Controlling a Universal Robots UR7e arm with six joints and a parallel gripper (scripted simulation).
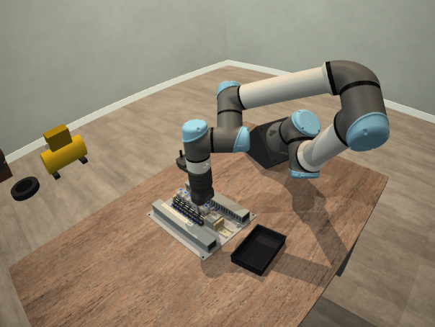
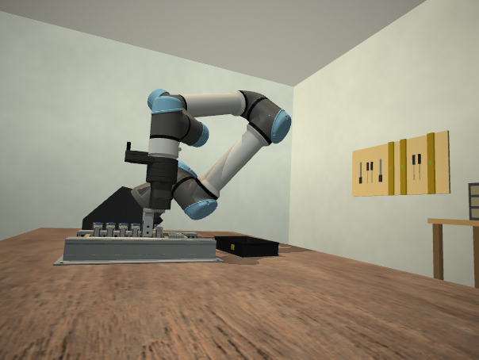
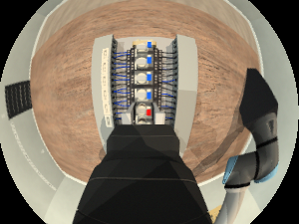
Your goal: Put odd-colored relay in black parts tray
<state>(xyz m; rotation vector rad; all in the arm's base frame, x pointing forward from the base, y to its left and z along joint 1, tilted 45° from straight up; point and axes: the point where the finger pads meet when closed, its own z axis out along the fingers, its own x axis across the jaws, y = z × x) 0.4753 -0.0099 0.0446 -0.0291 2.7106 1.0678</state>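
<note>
The red-button relay lies 10 mm below my hand. The rest, counted from my hand: grey relay panel (10 mm to the right, 30 mm below); black parts tray (30 mm behind, 260 mm to the left, 40 mm below).
</note>
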